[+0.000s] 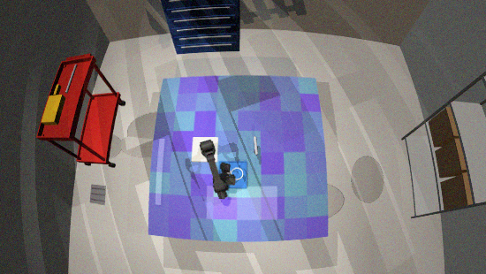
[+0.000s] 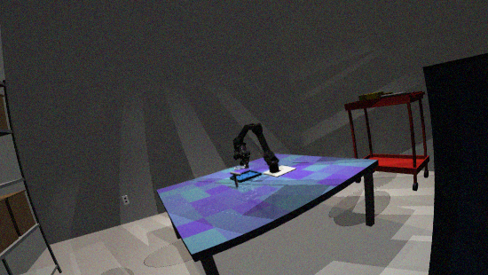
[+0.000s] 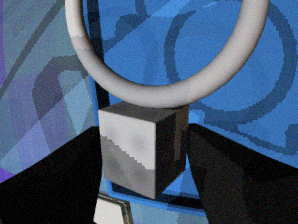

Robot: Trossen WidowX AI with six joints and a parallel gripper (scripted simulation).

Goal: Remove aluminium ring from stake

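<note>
Now: gripper tip 5 cm short of the aluminium ring, 1 cm to the left of it and 1 cm below it. The rest, counted from my gripper tip: blue tray (2 cm ahead, 6 cm below).
</note>
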